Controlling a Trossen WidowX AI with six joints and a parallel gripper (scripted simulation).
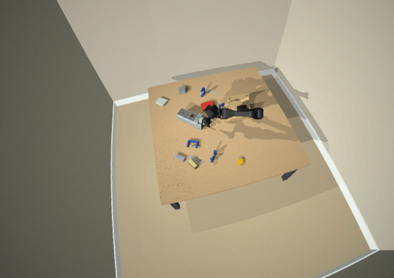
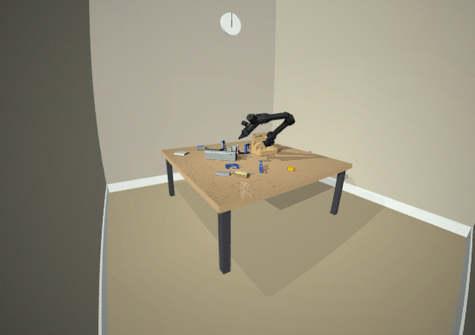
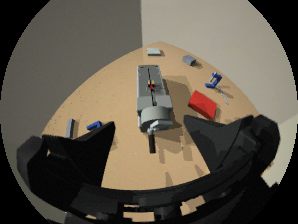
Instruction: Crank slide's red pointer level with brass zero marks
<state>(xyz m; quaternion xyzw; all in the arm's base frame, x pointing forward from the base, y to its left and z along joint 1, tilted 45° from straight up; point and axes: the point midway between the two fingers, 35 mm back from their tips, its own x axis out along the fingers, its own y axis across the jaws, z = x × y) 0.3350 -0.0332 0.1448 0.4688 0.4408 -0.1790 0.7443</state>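
Right now my gripper tip is 130 mm above the dark crank handle, 20 mm past it and 10 mm to the right of it. From my gripper tip the other things lie so: red pointer: 110 mm to the right, 110 mm below, 90 mm ahead; tan block: 310 mm to the left, 180 mm ahead, 170 mm below; yellow disc: 400 mm to the left, 200 mm behind, 180 mm below.
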